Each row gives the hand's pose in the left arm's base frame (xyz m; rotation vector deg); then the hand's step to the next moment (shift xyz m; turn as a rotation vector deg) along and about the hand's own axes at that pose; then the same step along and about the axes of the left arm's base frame.
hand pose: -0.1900 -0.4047 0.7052 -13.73 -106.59 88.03
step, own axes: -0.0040 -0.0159 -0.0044 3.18 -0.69 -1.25
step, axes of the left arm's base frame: 0.0102 -0.0032 0.0132 -1.38 2.54 1.95
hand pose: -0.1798 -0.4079 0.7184 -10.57 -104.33 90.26
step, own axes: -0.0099 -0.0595 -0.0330 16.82 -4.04 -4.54
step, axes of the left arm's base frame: 0.0465 0.0068 0.0502 -8.38 11.66 10.66
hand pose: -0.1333 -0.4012 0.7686 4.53 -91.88 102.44
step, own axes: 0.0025 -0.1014 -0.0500 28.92 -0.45 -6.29
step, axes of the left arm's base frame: 0.0732 0.0419 0.0754 -18.53 18.94 13.20
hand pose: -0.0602 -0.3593 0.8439 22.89 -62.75 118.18
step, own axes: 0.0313 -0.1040 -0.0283 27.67 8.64 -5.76
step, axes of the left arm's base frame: 0.0582 0.0741 0.0610 -24.47 14.74 7.58
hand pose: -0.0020 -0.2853 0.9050 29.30 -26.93 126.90
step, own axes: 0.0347 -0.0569 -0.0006 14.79 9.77 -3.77
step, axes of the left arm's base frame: 0.0230 0.0568 0.0262 -17.20 5.06 2.62
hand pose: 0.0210 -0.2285 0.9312 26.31 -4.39 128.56
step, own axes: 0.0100 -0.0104 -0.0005 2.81 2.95 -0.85
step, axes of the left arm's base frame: 0.0017 0.0142 0.0020 -4.13 0.27 0.48
